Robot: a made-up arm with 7 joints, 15 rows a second.
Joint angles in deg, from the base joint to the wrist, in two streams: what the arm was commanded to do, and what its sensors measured. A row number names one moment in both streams.
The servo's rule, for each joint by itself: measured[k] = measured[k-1] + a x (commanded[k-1-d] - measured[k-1]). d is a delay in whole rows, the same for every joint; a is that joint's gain. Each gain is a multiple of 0.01, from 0.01 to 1. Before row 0 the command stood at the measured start. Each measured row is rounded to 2 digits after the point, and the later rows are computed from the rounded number. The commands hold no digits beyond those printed.
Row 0, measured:
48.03 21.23 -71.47 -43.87 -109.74 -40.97 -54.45
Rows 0 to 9, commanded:
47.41 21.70 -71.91 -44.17 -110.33 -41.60 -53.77
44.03 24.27 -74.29 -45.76 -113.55 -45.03 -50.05
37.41 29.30 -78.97 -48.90 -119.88 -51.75 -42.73
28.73 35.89 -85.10 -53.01 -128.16 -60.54 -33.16
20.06 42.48 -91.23 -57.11 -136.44 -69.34 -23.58
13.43 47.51 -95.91 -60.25 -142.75 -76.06 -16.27
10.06 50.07 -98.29 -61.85 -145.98 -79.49 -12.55
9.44 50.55 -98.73 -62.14 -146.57 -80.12 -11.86
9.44 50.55 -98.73 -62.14 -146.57 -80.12 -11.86
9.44 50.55 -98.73 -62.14 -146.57 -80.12 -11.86
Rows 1 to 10, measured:
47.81 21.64 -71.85 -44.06 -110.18 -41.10 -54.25
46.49 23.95 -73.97 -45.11 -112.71 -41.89 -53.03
43.31 28.66 -78.32 -47.46 -118.09 -43.86 -50.04
38.21 35.02 -84.22 -50.90 -125.64 -47.20 -45.14
31.86 41.58 -90.32 -54.75 -133.74 -51.63 -38.89
25.41 46.80 -95.18 -58.16 -140.50 -56.52 -32.33
20.04 49.68 -97.89 -60.45 -144.61 -61.11 -26.59
16.33 50.45 -98.62 -61.50 -146.08 -64.91 -22.32
13.92 50.54 -98.72 -61.90 -146.45 -67.95 -19.29
12.35 50.55 -98.73 -62.05 -146.54 -70.38 -17.14
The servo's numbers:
d 0
a 0.35 0.88 0.87 0.62 0.75 0.20 0.29

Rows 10 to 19, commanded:
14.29 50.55 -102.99 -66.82 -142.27 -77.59 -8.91
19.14 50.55 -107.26 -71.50 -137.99 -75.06 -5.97
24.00 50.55 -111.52 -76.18 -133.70 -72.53 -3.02
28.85 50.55 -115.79 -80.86 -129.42 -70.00 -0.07
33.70 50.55 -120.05 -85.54 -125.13 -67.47 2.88
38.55 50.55 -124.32 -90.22 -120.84 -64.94 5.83
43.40 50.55 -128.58 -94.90 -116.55 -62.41 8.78
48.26 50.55 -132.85 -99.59 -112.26 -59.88 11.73
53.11 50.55 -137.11 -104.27 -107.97 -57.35 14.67
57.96 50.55 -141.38 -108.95 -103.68 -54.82 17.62
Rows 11 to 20, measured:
13.03 50.55 -102.44 -65.01 -143.34 -71.82 -14.75
15.17 50.55 -106.63 -69.03 -139.33 -72.47 -12.20
18.26 50.55 -110.88 -73.46 -135.11 -72.48 -9.54
21.97 50.55 -115.15 -78.05 -130.84 -71.98 -6.79
26.08 50.55 -119.41 -82.69 -126.56 -71.08 -3.99
30.44 50.55 -123.68 -87.36 -122.27 -69.85 -1.14
34.98 50.55 -127.94 -92.03 -117.98 -68.36 1.74
39.63 50.55 -132.21 -96.72 -113.69 -66.66 4.64
44.35 50.55 -136.47 -101.40 -109.40 -64.80 7.55
49.11 50.55 -140.74 -106.08 -105.11 -62.80 10.47

